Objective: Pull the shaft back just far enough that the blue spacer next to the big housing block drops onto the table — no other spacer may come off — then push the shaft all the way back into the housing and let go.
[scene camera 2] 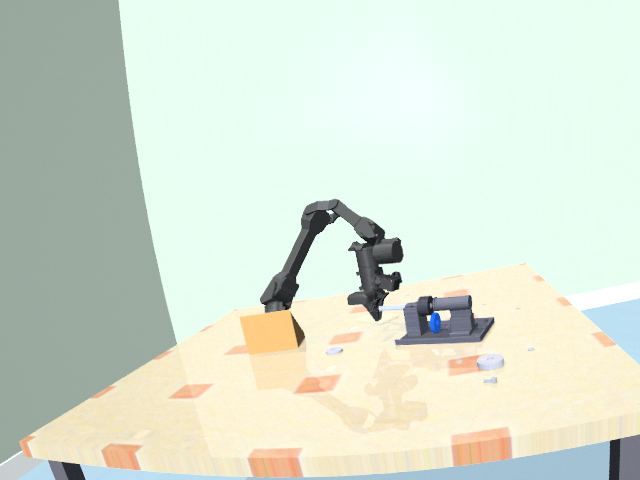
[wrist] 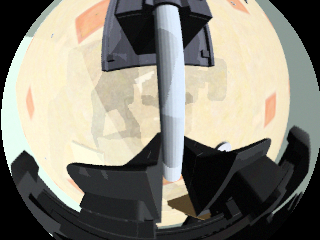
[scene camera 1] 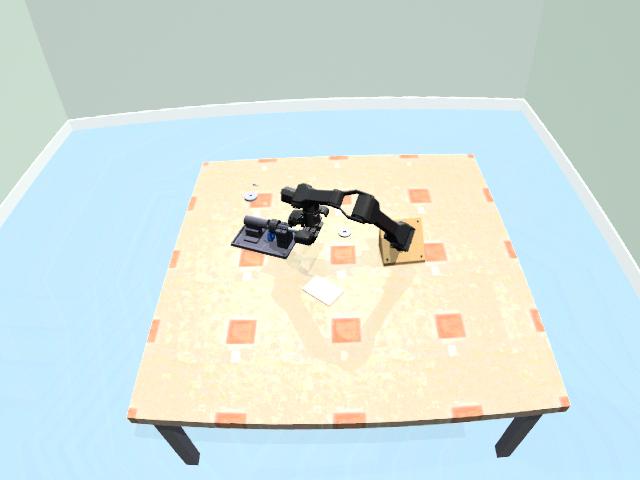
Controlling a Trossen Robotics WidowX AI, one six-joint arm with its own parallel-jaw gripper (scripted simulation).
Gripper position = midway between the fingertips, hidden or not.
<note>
In view: my gripper (scene camera 2: 378, 320) and a shaft (wrist: 170, 76).
My gripper shows as well in the wrist view (wrist: 166, 135) and in scene camera 1 (scene camera 1: 313, 241).
</note>
